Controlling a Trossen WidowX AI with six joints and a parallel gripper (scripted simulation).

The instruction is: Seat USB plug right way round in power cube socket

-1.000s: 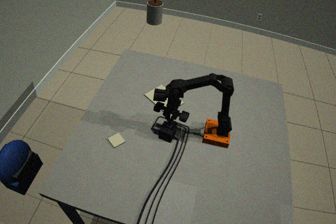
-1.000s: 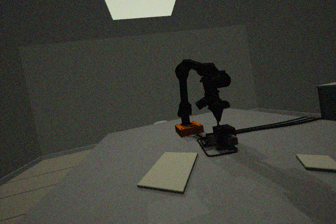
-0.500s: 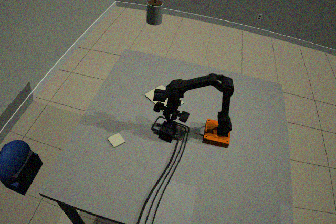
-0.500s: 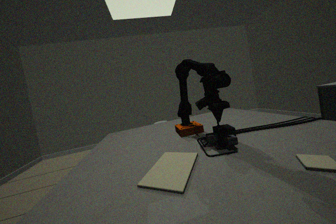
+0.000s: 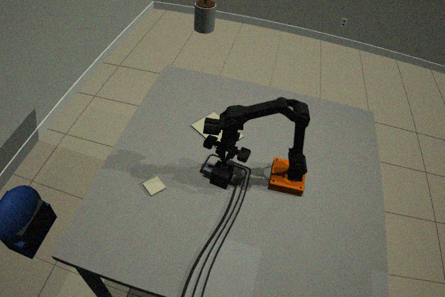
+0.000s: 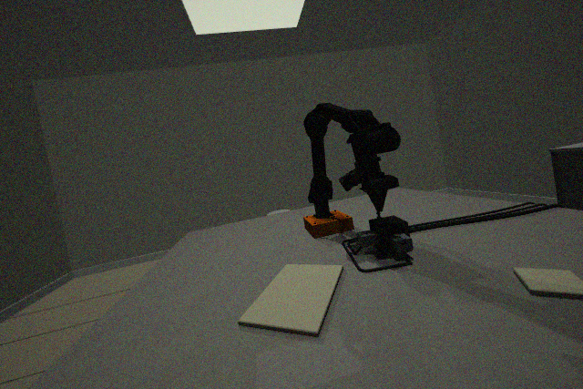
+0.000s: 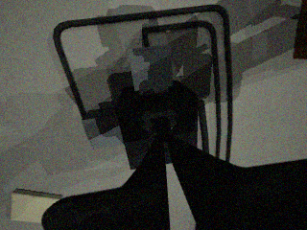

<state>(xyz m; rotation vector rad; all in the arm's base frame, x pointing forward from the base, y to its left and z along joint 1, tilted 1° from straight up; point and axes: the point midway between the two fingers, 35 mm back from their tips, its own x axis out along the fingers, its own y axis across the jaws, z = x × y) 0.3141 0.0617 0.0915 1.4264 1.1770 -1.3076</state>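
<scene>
My gripper tip is 2 cm above the dark USB plug. The rest, counted from my gripper tip: socket (4 cm below).
</scene>
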